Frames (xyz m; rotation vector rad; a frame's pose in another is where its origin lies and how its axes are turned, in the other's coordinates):
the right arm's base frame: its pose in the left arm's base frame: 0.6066 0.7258 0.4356 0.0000 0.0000 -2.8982
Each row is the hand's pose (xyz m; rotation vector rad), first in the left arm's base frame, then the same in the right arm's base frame.
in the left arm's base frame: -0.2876 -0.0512 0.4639 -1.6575 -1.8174 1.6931
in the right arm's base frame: 1.0551 0.5386 0.0283 -1.2657 1.4735 -0.3447
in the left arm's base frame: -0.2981 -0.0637 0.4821 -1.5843 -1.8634 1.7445
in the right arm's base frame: 1.0683 0.5482 0.0465 -1.2936 1.4040 -0.3254
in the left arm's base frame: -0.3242 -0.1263 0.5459 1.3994 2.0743 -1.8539
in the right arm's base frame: 1.1087 0.6027 0.1103 -1.4105 1.2251 -0.1364
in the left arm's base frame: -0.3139 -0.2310 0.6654 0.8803 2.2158 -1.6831
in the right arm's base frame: 1.1240 0.7068 0.2298 -1.6639 0.9087 0.0956
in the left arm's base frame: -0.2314 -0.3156 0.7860 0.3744 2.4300 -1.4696
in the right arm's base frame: 1.0643 0.8088 0.3504 -1.9609 0.5523 0.1808
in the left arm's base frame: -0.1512 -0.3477 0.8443 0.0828 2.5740 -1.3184
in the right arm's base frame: 0.9942 0.8592 0.4087 -2.1448 0.3326 0.1673
